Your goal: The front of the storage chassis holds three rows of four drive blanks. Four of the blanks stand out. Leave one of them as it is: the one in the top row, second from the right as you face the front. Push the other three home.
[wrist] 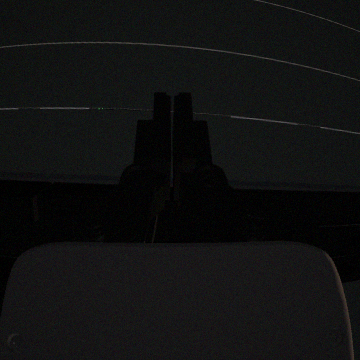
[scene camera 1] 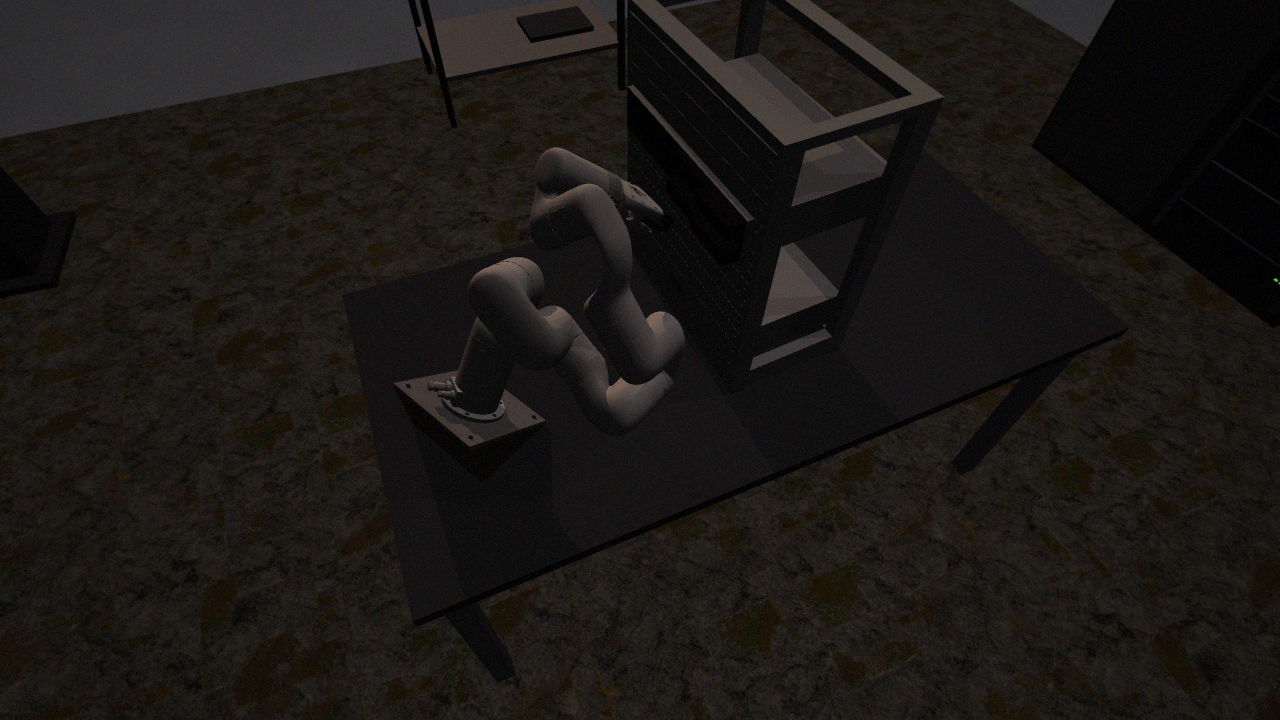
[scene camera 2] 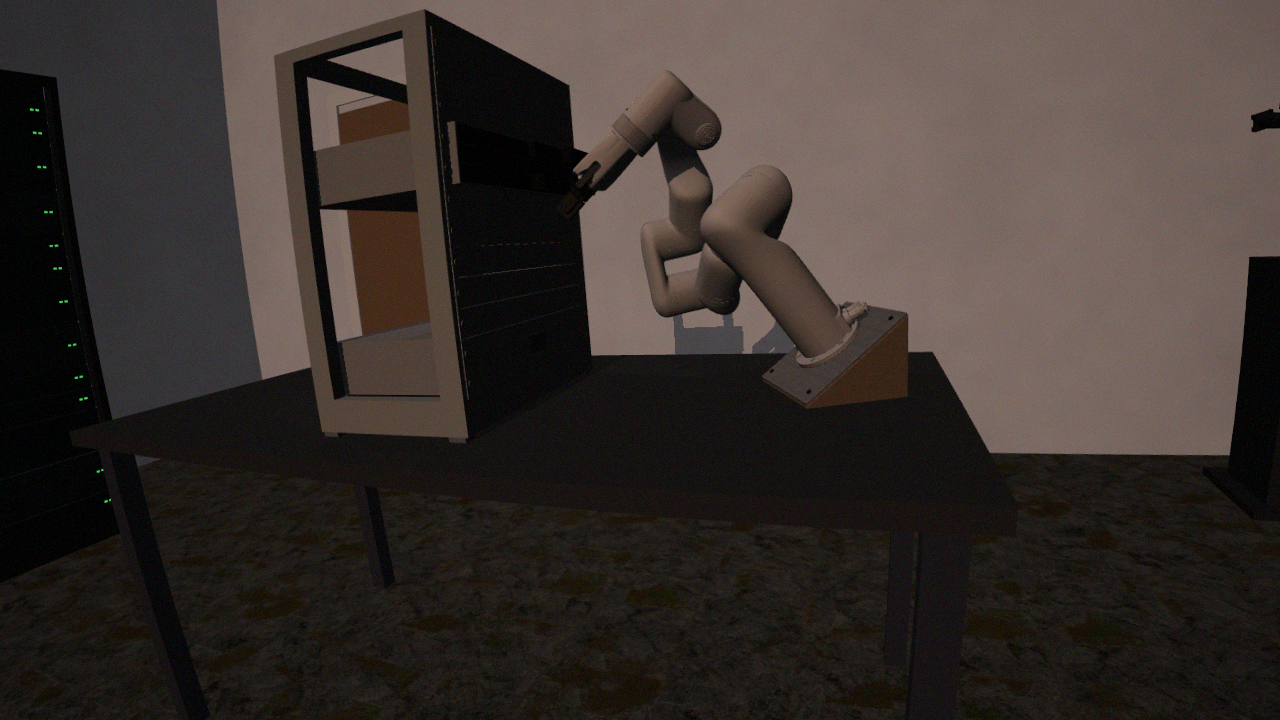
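Seen in the pictures: gripper, fingertip midpoint: [wrist: 171, 115] [scene camera 1: 668, 223] [scene camera 2: 563, 214]; arm's base, origin of the base link: [scene camera 1: 472, 404] [scene camera 2: 829, 343].
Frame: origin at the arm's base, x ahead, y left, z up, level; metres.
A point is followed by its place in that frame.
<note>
The storage chassis [scene camera 1: 707, 213] @(y -0.005, x 0.459, z 0.369 m) [scene camera 2: 492, 159] @(y 0.284, x 0.454, z 0.340 m) [wrist: 290, 212] @(y 0.210, x 0.465, z 0.315 m) is a black box that stands out from the upper front of the rack. Its front is very dark. Faint dark shapes break its outline in the scene camera 2 view, but I cannot tell single blanks, their rows, or which stand out. My gripper [scene camera 1: 665, 220] @(y 0.112, x 0.440, z 0.255 m) [scene camera 2: 566, 212] @(y 0.112, x 0.440, z 0.255 m) [wrist: 171, 115] @(y 0.112, x 0.440, z 0.255 m) is shut and empty. Its tips are at the chassis's far end in the scene camera 2 view, near the level of its lower edge. Contact cannot be told. In the wrist view the fingers and gripper body hide part of the chassis.
The rack [scene camera 1: 776, 259] @(y -0.084, x 0.560, z 0.307 m) [scene camera 2: 444, 295] @(y 0.411, x 0.464, z 0.141 m) stands on the dark table [scene camera 1: 644, 483] @(y -0.231, x 0.281, z -0.077 m) [scene camera 2: 716, 456] @(y 0.380, x 0.086, z -0.077 m), with dark panels above and below the chassis. The arm's wedge base [scene camera 1: 469, 428] @(y -0.077, x -0.012, z 0.037 m) [scene camera 2: 863, 371] @(y 0.094, x -0.066, z -0.028 m) stands on the same table, facing the rack. A shelf [scene camera 1: 483, 53] stands behind.
</note>
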